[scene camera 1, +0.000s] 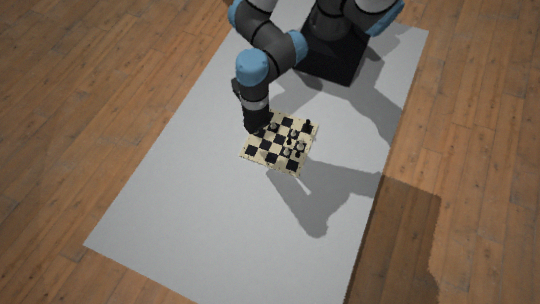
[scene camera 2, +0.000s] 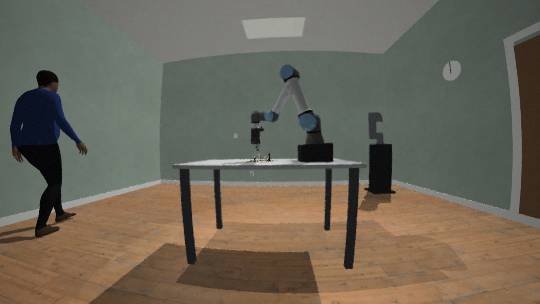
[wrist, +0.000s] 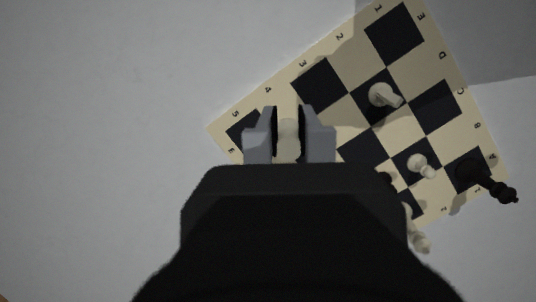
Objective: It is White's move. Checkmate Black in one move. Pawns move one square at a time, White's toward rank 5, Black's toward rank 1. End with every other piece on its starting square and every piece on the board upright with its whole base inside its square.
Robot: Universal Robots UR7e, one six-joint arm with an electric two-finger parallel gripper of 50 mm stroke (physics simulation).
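Places are measured from the arm's base along level axes (x right, y ahead, z up), in metres.
Pixels of known places: gripper, fingertip midpoint: [scene camera 1: 253,128] [scene camera 2: 257,151] [wrist: 287,122]; arm's base, link origin: [scene camera 1: 329,23] [scene camera 2: 314,143].
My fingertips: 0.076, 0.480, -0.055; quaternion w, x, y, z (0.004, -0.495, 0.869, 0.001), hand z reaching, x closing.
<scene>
Ahead of a thing's pixels: the offset from my fingertips to its top centre, as dx, dy, dz. "*": to the spot under its first point. Level surfaces: height alone.
My gripper [wrist: 287,122] [scene camera 2: 257,148] is shut on a pale white piece @(-0.008, +0.005, +0.028) [wrist: 288,145], rook-like, and holds it above the board's E side near E4. Its base is hidden by the gripper body. The chessboard @(* +0.007, +0.001, -0.077) [wrist: 282,97] [scene camera 1: 244,156] lies under it. A white piece with a blocky slanted top @(-0.036, -0.074, -0.037) [wrist: 381,95] [scene camera 1: 273,126] stands on D2. A white pawn @(-0.115, -0.075, -0.045) [wrist: 418,163] [scene camera 1: 294,133] stands on B2. The tall black king @(-0.150, -0.115, -0.013) [wrist: 467,170] [scene camera 1: 308,125] stands on A1. A black piece @(-0.114, -0.038, -0.045) [wrist: 385,177] [scene camera 1: 289,141] at B3 and a white piece @(-0.158, -0.038, -0.013) [wrist: 420,242] [scene camera 1: 300,146] at A3 are partly hidden in the wrist view.
Another white piece @(-0.123, +0.001, -0.033) [scene camera 1: 287,151] and a black piece @(-0.161, -0.005, -0.045) [scene camera 1: 298,154] stand close together near the board's A-B side at rank 4. The board lies on a grey table @(dz -0.083) [scene camera 1: 200,200] [scene camera 2: 215,164]. The black robot base [scene camera 1: 330,62] [scene camera 2: 315,152] stands behind. A person [scene camera 2: 40,120] is left of the table.
</scene>
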